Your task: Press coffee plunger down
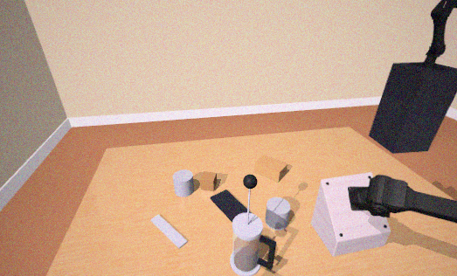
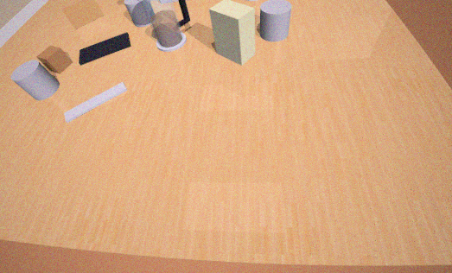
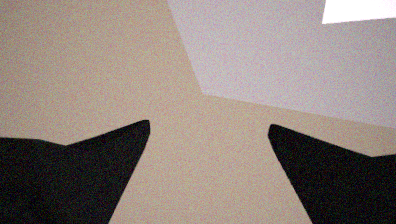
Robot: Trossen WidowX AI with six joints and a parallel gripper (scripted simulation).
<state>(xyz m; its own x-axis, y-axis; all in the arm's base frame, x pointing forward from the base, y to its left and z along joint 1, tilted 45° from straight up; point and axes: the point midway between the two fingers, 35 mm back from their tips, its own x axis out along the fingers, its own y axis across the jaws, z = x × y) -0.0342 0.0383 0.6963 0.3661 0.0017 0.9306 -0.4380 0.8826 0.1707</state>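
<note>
Now: the glass coffee press 390 mm ahead of my gripper tip, 460 mm to the right of it and 480 mm below it. Also, from my gripper tip: white bar (620 mm ahead, 600 mm to the right, 610 mm below); brown cube (490 mm ahead, 790 mm to the right, 590 mm below); black slab (420 mm ahead, 680 mm to the right, 610 mm below).
</note>
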